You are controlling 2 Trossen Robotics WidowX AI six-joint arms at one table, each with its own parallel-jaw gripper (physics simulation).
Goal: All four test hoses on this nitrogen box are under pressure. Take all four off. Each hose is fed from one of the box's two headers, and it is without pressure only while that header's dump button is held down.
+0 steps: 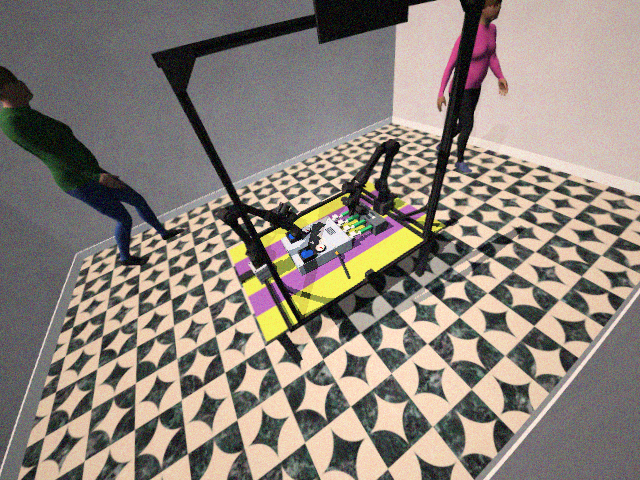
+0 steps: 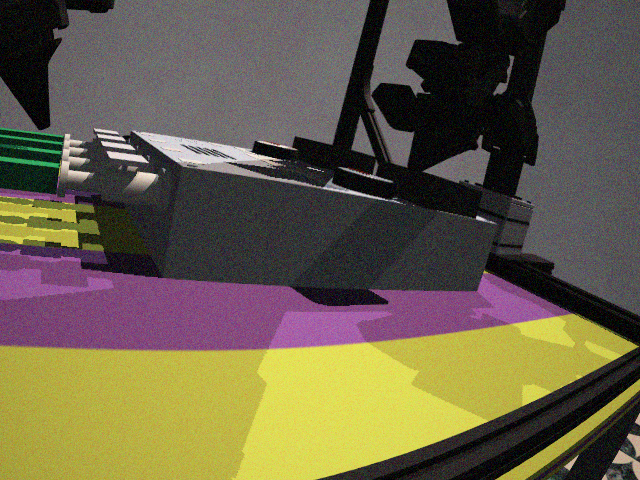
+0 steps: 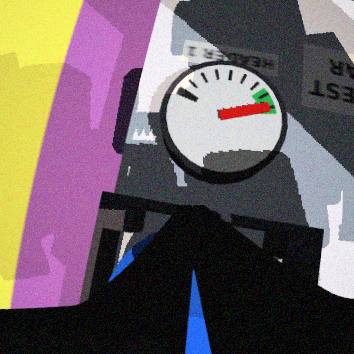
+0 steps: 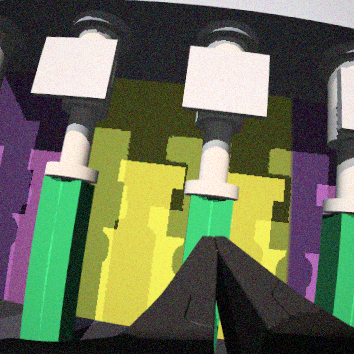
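Where they show: left gripper, fingertip midpoint: (image 2: pixel 411 170) (image 3: pixel 190 216); right gripper, fingertip midpoint: (image 1: pixel 349 216) (image 2: pixel 44 128) (image 4: pixel 211 246); left arm's base, origin of the base link: (image 1: pixel 258 263) (image 2: pixel 498 192); right arm's base, origin of the base link: (image 1: pixel 383 199).
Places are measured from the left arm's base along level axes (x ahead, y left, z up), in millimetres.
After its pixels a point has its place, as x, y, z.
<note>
The grey nitrogen box (image 1: pixel 330 256) {354, -194, -80} (image 2: pixel 258 232) {479, 70, -71} lies on the striped table. Green hoses (image 1: pixel 365 228) {637, -199, -49} (image 2: pixel 31 175) {649, 19, -55} (image 4: pixel 50 250) {639, -131, -47} line up with its couplings, their white stems running into dark sleeves below white square tags (image 4: pixel 226 80) {567, -50, -34}. My left gripper (image 2: pixel 419 167) {311, 58, -2} (image 3: pixel 190 216) {311, 58, -2} is shut over the HEADER 1 blue dump button (image 3: pixel 199 325) {268, 53, -15}. The fingers hide most of the button; contact is not visible. The HEADER 1 gauge (image 3: pixel 200 135) {347, 54, -17} has its red needle in the green band. Another blue button (image 1: pixel 307 253) {247, -131, -15} shows uncovered. My right gripper (image 2: pixel 43 126) {636, -59, -28} (image 4: pixel 211 246) {636, -59, -28} is shut above a green hose (image 4: pixel 210 215) {625, -58, -47}.
A dark grey block (image 1: pixel 379 222) {719, -237, -31} stands at the hoses' far ends. A black frame (image 1: pixel 206 139) {-1, -398, 778} rises around the table, and a rail (image 2: pixel 465 439) {517, 290, -91} runs along its edge. Two people (image 1: pixel 56 144) (image 1: pixel 478 62) stand beyond the table.
</note>
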